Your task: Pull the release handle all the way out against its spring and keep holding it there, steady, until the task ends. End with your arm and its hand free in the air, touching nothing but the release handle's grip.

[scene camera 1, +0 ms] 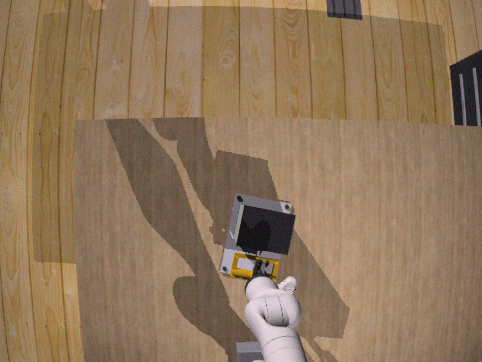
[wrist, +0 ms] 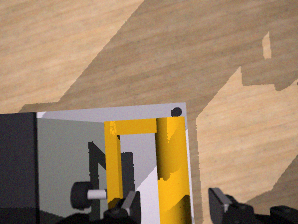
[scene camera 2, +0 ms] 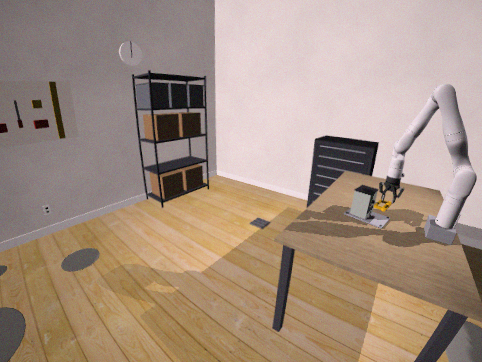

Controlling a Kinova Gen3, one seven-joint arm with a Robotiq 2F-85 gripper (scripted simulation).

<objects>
same spot on dark box: (wrist: 57, 162) = (scene camera 2: 375, 195)
</objects>
